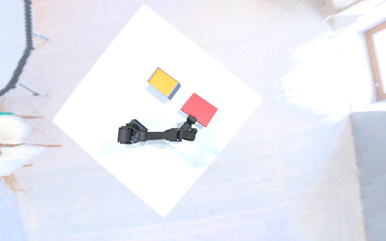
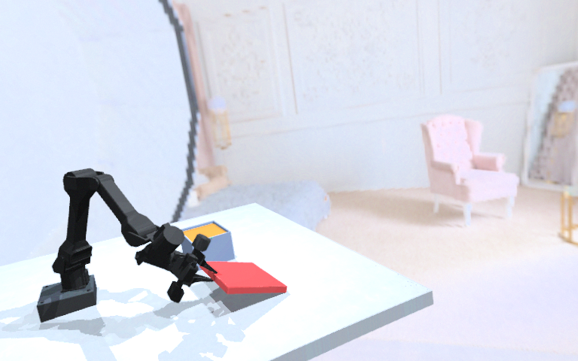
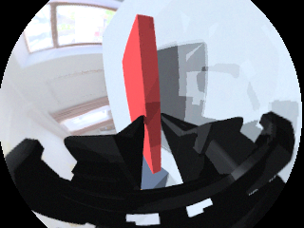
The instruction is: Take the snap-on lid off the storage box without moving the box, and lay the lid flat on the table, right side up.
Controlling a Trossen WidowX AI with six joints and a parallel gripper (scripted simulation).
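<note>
Now: the red lid 8 cm ahead of my gripper tip, 2 cm to the left of it and 2 cm below it. The rest, counted from my gripper tip: blue-grey storage box (35 cm to the left, 2 cm below, 1 cm behind).
</note>
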